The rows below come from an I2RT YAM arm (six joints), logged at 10 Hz.
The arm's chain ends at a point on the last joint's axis. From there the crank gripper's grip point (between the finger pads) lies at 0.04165 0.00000 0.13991 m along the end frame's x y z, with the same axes.
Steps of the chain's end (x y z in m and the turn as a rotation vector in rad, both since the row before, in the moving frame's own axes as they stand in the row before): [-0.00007, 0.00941, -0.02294, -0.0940, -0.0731, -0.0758]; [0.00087, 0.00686, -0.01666, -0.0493, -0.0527, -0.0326]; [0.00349, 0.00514, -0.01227, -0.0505, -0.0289, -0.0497]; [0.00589, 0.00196, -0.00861, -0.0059, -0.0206, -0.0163]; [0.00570, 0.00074, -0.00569, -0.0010, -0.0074, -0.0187]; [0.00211, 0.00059, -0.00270, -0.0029, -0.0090, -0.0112]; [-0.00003, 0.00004, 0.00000, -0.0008, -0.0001, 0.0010]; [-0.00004, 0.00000, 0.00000, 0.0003, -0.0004, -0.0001]
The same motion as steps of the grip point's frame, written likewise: [-0.01000, 0.01990, -0.02075, -0.0940, -0.0731, -0.0758]; [-0.00646, 0.01257, -0.01480, -0.0493, -0.0527, -0.0326]; [-0.00044, 0.01026, -0.01125, -0.0505, -0.0289, -0.0497]; [0.00300, 0.00213, -0.00778, -0.0059, -0.0206, -0.0163]; [0.00466, 0.00011, -0.00539, -0.0010, -0.0074, -0.0187]; [0.00085, 0.00054, -0.00233, -0.0029, -0.0090, -0.0112]; [-0.00004, 0.00019, 0.00000, -0.0008, -0.0001, 0.0010]; [-0.00010, -0.00005, 0.00002, 0.0003, -0.0004, -0.0001]
